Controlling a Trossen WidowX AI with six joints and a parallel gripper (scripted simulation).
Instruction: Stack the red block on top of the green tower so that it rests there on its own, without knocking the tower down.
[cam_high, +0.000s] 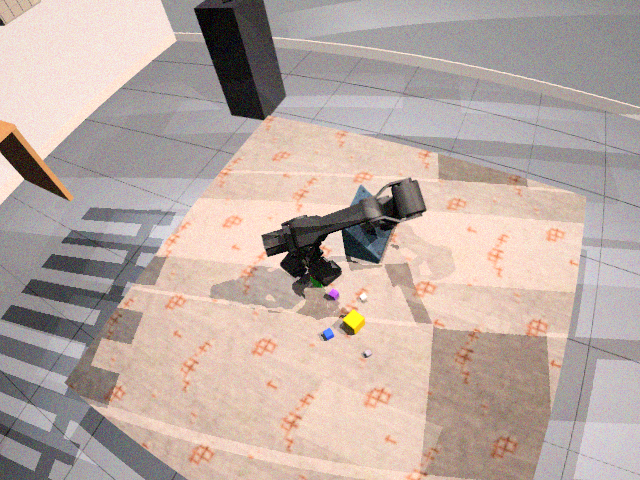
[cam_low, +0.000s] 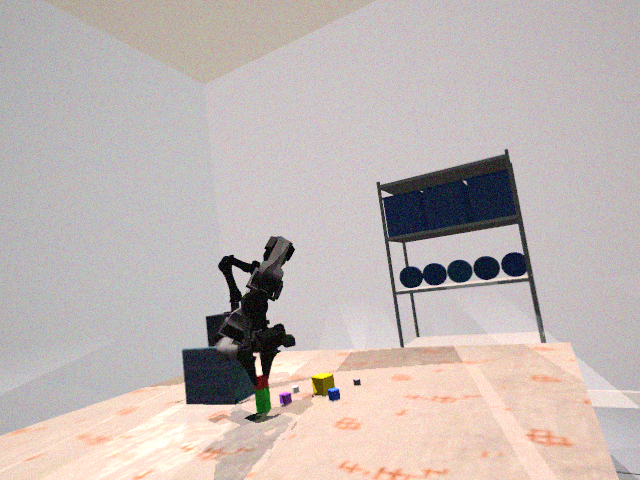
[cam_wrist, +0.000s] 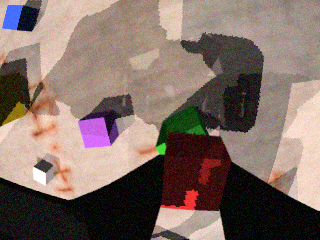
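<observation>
Right now the red block is right at my gripper tip. Also, from my gripper tip: purple cube (20 mm ahead, 60 mm to the left, 50 mm below); then blue cube (140 mm ahead, 100 mm to the left, 50 mm below); then yellow block (80 mm ahead, 150 mm to the left, 40 mm below).
</observation>
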